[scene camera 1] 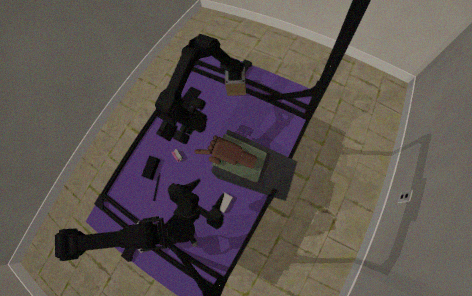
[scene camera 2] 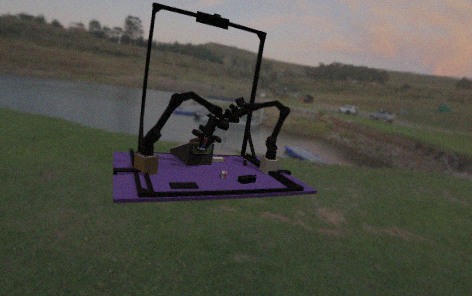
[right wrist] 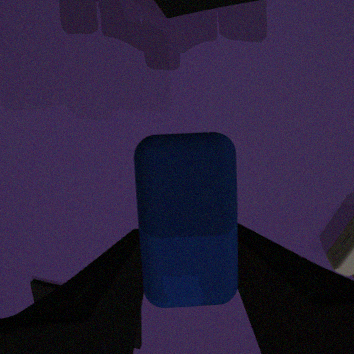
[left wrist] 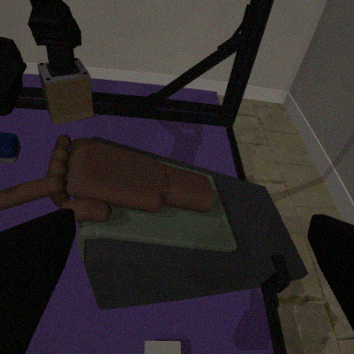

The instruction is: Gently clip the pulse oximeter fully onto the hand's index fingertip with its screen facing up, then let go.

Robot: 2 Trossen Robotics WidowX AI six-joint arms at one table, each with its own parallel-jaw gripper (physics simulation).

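Frame: origin at the left arm's base, x right, y back, z down, level; metres.
Seen in the pictures: left gripper, fingertip midpoint: [scene camera 1: 211, 186] [left wrist: 194, 223]; right gripper, fingertip midpoint: [scene camera 2: 202, 148] [right wrist: 186, 236]; left arm's base, link origin: [scene camera 2: 270, 158]; right arm's base, link origin: [scene camera 1: 235, 75] [scene camera 2: 146, 154] [left wrist: 62, 68].
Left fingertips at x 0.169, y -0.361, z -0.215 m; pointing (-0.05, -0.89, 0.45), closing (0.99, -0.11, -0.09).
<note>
Offsets run from my left fingertips to a thing's top centre. "spot": to the spot under its first point.
The blue pulse oximeter {dx -0.243, dy -0.171, dz +0.135 m} [right wrist: 187, 185] [left wrist: 8, 146] is between the fingers of my right gripper [right wrist: 186, 236] [scene camera 1: 175, 134], its blue face towards the right wrist camera. It is apart from the hand, to the left of it in scene camera 1. The brown hand [scene camera 1: 227, 150] [left wrist: 117, 172] lies on a green pad {spot: dx +0.004, dy -0.117, dz +0.188 m} [left wrist: 175, 230] on a dark wedge stand [scene camera 1: 281, 175] [left wrist: 175, 275]. Its index finger [scene camera 1: 202, 151] [left wrist: 25, 192] sticks out to the left, with nothing on it; the tip is cut off in the left wrist view. My left gripper [scene camera 1: 208, 192] is open and empty, below the hand in scene camera 1.
A white box {dx +0.019, dy +0.032, dz +0.292 m} [scene camera 1: 226, 202] [left wrist: 162, 347] lies below the stand. A small pink-and-white item {dx -0.308, dy -0.019, dz +0.288 m} [scene camera 1: 177, 155] [scene camera 2: 223, 174] lies left of the index finger. A black block {dx -0.380, dy +0.112, dz +0.285 m} [scene camera 1: 151, 167] and a thin dark stick {dx -0.296, dy +0.166, dz +0.311 m} [scene camera 1: 157, 187] lie farther left. Dark frame bars edge the purple table.
</note>
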